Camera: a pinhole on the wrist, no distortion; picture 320 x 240 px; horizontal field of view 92.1 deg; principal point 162.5 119.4 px. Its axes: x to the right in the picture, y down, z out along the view. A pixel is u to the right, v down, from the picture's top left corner.
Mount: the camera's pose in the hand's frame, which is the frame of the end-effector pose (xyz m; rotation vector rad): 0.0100 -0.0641 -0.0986 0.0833 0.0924 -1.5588
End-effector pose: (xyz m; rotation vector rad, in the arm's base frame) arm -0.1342 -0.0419 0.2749 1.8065 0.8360 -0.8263
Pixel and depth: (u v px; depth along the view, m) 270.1 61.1 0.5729
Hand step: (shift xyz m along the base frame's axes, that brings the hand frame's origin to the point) -0.6168 -0.2660 -0.2217
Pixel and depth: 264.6 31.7 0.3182
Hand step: -0.3802 -0.1132 -0.0715
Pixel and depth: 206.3 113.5 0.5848
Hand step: -0.3280 -0.3390 -0.2824
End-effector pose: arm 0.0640 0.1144 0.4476 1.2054 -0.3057 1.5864
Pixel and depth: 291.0 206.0 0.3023
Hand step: 0.3986 0.1218 0.1000
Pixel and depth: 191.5 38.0 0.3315
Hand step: 0.2459 -0.1883 -0.0899
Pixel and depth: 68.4 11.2 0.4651
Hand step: 0.0508 -0.5302 -0.0152
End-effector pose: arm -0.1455 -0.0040 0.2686 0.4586 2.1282 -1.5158
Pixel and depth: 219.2 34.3 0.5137
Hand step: 0.1313 -0.4711 0.2899
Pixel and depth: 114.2 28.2 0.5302
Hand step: 0.3553 -0.4087 0.0196
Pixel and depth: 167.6 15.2 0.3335
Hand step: 0.1598 -0.2560 0.1472
